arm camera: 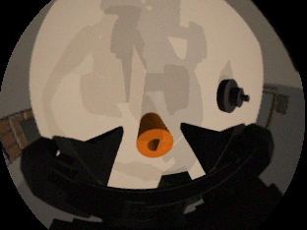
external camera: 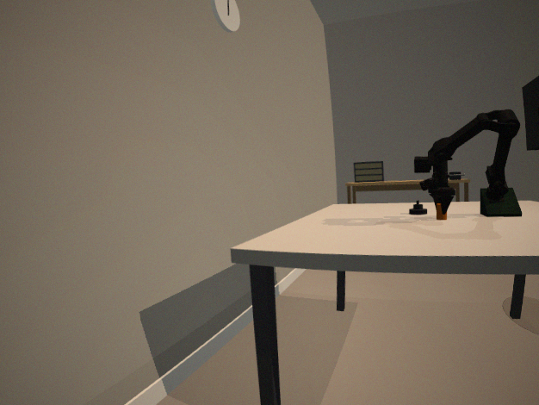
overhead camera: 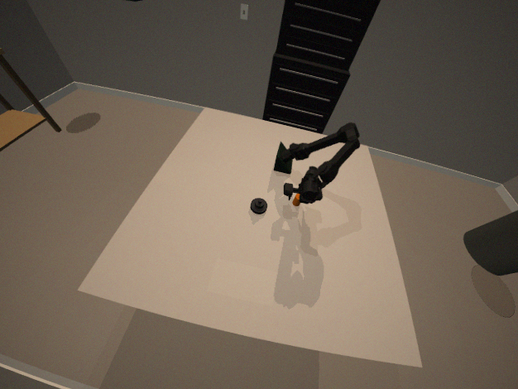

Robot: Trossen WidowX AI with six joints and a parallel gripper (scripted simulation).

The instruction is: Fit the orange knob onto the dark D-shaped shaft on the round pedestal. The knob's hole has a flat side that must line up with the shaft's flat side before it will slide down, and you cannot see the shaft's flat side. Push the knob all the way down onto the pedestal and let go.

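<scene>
The orange knob is right at my gripper tip. Round my gripper tip: dark round pedestal: 19 cm to the right, 7 cm ahead.
</scene>
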